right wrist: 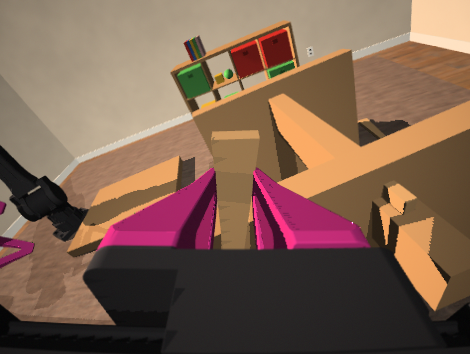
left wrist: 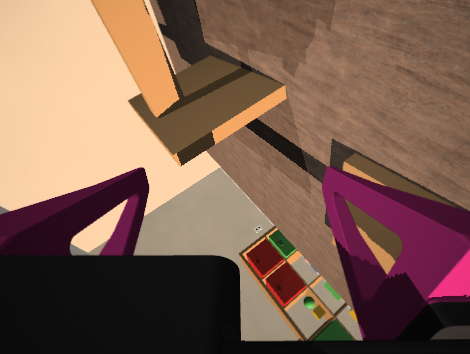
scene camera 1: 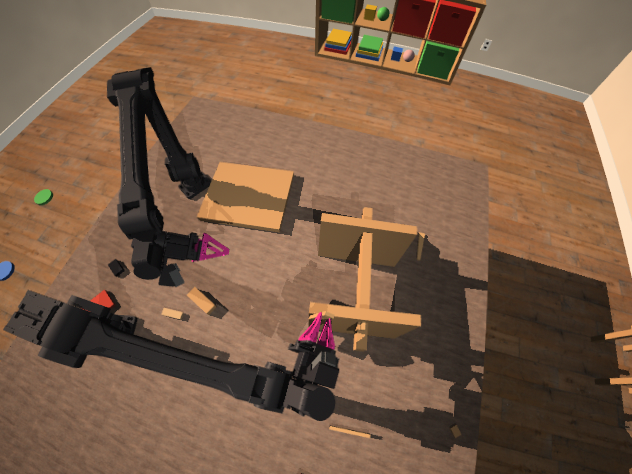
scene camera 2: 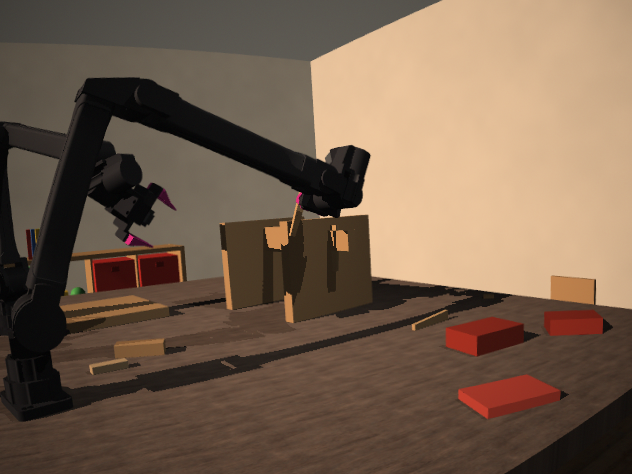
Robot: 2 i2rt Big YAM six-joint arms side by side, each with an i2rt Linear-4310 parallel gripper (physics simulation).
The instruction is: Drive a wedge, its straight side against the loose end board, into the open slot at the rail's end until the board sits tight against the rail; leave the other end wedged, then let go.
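Places are measured from the left arm's base along level axes (x back, y right, z up), in metres.
Pixels of known places: left gripper, fingertip midpoint: point(right wrist: 20, 230) point(left wrist: 235, 177) point(scene camera 1: 224, 252) point(scene camera 2: 163, 228); right gripper, fingertip midpoint: point(right wrist: 234, 177) point(scene camera 1: 325, 314) point(scene camera 2: 300, 200); left arm's base, link origin: point(right wrist: 75, 224) point(scene camera 1: 195, 186) point(scene camera 2: 12, 330); right arm's base, link origin: point(scene camera 2: 36, 404).
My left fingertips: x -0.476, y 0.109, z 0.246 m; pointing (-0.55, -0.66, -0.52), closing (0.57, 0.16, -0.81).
Note:
For each thing: its top centre in the pictures, then the offset to it from my left fingertips. "spot": a spot on its surface instead.
- narrow wooden wedge, top centre: point(right wrist: 197, 140) point(scene camera 1: 321, 311) point(scene camera 2: 297, 188) dx -0.309, dy -0.067, dz +0.072 m
- rail, top centre: point(right wrist: 305, 119) point(left wrist: 122, 56) point(scene camera 2: 294, 226) point(scene camera 1: 366, 269) dx -0.299, dy -0.257, dz -0.026 m
- far end board, top centre: point(right wrist: 269, 81) point(left wrist: 148, 127) point(scene camera 2: 264, 219) point(scene camera 1: 369, 224) dx -0.216, dy -0.360, dz -0.004 m
- rail's end, surface spot: point(scene camera 1: 360, 341) spot: dx -0.418, dy -0.103, dz -0.036 m
- flat wooden panel, top centre: point(scene camera 2: 96, 308) point(right wrist: 129, 197) point(scene camera 1: 247, 193) dx +0.274, dy -0.237, dz -0.220 m
- wooden block, top centre: point(scene camera 2: 139, 342) point(scene camera 1: 200, 299) dx +0.037, dy +0.148, dz -0.221 m
- smaller block, top centre: point(scene camera 2: 108, 362) point(scene camera 1: 171, 313) dx +0.071, dy +0.249, dz -0.232 m
- thin strip, top centre: point(scene camera 2: 430, 314) point(scene camera 1: 350, 432) dx -0.577, dy +0.068, dz -0.223 m
My right gripper point(scene camera 1: 324, 317) point(scene camera 2: 299, 198) point(right wrist: 234, 177) is shut on a narrow wooden wedge point(right wrist: 235, 147) point(scene camera 2: 295, 220). It is raised beside the top edge of the near end board point(scene camera 1: 393, 318) point(scene camera 2: 352, 265) point(right wrist: 425, 135). The rail point(scene camera 1: 364, 270) point(left wrist: 135, 50) point(right wrist: 305, 135) joins this board to the far end board point(scene camera 1: 367, 224) point(scene camera 2: 245, 265) point(left wrist: 225, 100) point(right wrist: 325, 90). The rail's end point(scene camera 1: 360, 341) sticks out past the near board; I cannot make out its slot clearly. My left gripper point(scene camera 1: 228, 250) point(scene camera 2: 163, 228) point(left wrist: 235, 177) is open and empty, well left of the boards.
A flat wooden panel point(scene camera 1: 250, 176) lies behind the left gripper. A wooden block point(scene camera 1: 201, 300) point(scene camera 2: 140, 347) and a smaller block point(scene camera 1: 172, 312) point(scene camera 2: 108, 365) lie at the left. A thin strip point(scene camera 1: 349, 432) point(scene camera 2: 429, 319) lies in front. Several red blocks point(scene camera 2: 509, 395) lie at the right in scene camera 2.

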